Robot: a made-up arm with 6 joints.
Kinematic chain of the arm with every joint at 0, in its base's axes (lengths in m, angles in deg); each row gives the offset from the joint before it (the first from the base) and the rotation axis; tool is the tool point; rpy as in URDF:
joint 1: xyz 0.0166 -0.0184 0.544 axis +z
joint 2: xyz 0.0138 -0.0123 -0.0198 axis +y
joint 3: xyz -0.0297 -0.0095 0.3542 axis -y
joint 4: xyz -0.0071 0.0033 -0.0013 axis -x
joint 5: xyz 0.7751 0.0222 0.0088 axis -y
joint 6: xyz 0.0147 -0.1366 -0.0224 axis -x
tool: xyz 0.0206 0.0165 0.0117 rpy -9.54 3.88 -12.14
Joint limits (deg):
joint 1: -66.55..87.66
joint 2: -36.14..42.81
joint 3: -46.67..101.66
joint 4: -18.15..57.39
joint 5: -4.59..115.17
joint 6: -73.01..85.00
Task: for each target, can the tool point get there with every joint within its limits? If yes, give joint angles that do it. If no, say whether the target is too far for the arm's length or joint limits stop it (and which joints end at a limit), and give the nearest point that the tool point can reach.
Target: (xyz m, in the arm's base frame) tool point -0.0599 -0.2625 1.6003
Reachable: yes | joints 45.44 -28.33 61.80 1.80 86.80 -7.99
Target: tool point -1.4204 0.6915 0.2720
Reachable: no: too far | nearest point -0.7623 0.3664 1.2132 | short by 1.194 m
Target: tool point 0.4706 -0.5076 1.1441
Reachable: yes | joints -35.93 -13.07 7.31 -9.03 25.63 -39.75
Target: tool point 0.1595 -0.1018 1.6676
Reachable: yes | joints 10.42 -5.93 68.42 11.74 62.25 63.34
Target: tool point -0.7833 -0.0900 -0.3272
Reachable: no: joint limits stop it (at a limit: joint 1, joint 2, joint 3, joint 4, joint 5, joint 6) | nearest point -0.0254 -0.2587 0.0010 | short by 0.843 m
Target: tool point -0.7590 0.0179 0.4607
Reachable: no: joint limits stop it (at a limit: joint 2, joint 3, joint 4, joint 5, joint 6) | nearest point -0.8455 0.0220 1.2093 | short by 0.754 m
